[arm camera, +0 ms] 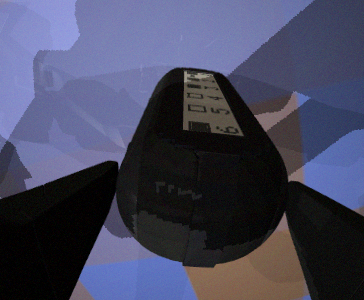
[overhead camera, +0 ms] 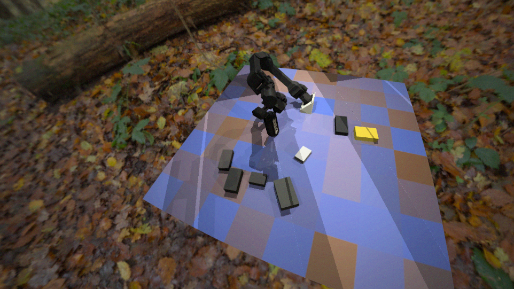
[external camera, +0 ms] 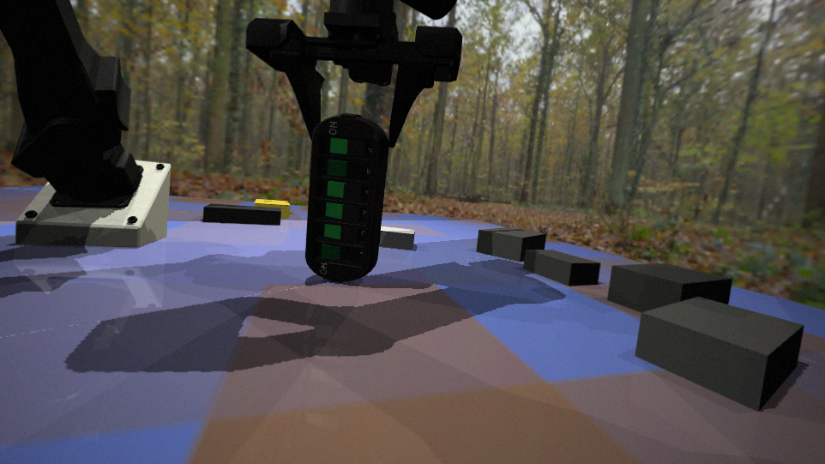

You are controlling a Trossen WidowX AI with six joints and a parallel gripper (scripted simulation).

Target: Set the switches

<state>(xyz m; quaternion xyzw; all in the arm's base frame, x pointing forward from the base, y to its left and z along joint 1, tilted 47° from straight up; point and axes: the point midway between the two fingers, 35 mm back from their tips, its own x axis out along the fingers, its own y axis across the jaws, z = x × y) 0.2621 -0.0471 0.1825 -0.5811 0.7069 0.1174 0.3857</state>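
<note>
Right now the white block is 19 cm to the left of my gripper tip, 12 cm below it and 11 cm ahead of it. The rest, counted from my gripper tip: dark block 37 cm to the left, 14 cm behind, 12 cm below; then yellow block 50 cm to the left, 12 cm below, 10 cm behind.
</note>
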